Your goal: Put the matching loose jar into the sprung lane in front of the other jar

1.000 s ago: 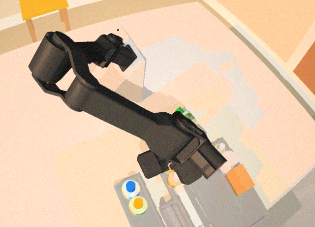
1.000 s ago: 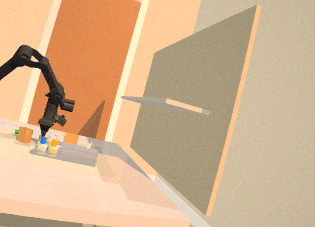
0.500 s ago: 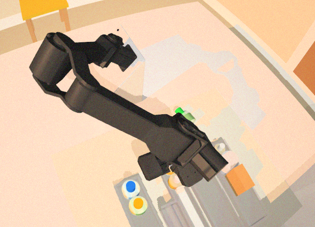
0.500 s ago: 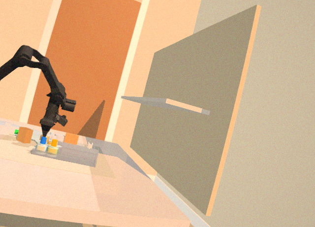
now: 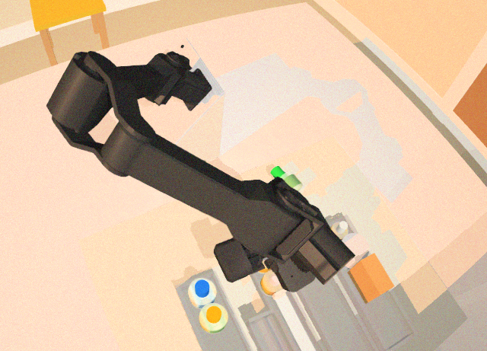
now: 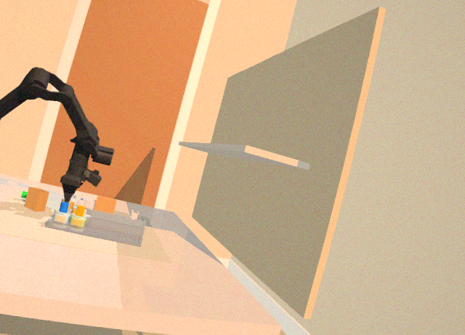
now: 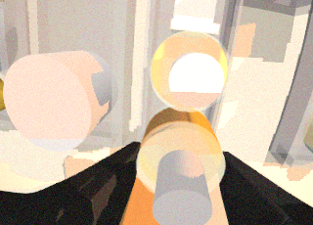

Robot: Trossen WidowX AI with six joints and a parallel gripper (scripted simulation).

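The grey lane tray is 150 mm ahead of my gripper tip, 40 mm below it and 30 mm to the right of it. Round my gripper tip: wall shelf (510 mm ahead, 310 mm above, 20 mm to the left); then white pusher bar (150 mm ahead, 40 mm to the right, 10 mm below).
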